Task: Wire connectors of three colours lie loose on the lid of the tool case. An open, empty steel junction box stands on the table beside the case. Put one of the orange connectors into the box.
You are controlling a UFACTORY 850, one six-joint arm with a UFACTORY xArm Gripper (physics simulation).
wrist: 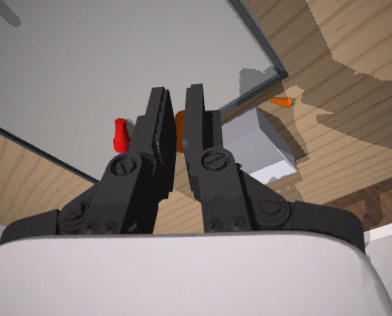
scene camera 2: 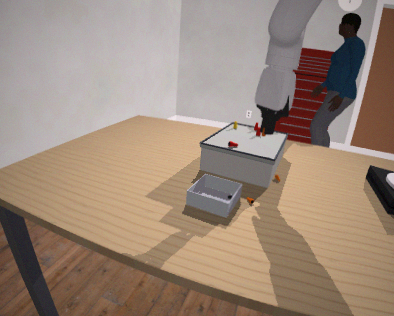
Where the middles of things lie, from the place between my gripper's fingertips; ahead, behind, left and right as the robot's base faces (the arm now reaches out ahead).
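The steel junction box (scene camera 2: 216, 195) is 190 mm to the left of my hand, 50 mm ahead of it and 120 mm below it. As for the tool case (scene camera 2: 255, 160), it is 70 mm ahead of my hand and 90 mm to the right of it, and 100 mm below it. Going by their middles, the tool case is the nearest to my hand of the things named here.
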